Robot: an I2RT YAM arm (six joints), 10 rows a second.
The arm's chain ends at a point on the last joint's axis. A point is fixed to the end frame.
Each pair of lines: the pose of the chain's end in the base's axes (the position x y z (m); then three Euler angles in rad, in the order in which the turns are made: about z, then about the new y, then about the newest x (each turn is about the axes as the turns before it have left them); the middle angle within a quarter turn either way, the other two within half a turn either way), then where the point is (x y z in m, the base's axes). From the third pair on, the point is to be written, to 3 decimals.
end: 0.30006, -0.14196, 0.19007, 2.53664, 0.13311, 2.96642
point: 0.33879 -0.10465 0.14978
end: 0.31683, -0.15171, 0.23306, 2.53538, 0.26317, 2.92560
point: 0.36030 -0.11570 0.19660
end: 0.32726, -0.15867, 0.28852, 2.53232, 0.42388, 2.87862
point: 0.376 -0.124 0.257
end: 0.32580, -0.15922, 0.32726, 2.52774, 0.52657, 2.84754
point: 0.377 -0.125 0.300
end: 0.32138, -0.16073, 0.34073, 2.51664, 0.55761, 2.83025
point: 0.373 -0.127 0.315
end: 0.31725, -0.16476, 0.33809, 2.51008, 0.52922, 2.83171
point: 0.369 -0.131 0.311
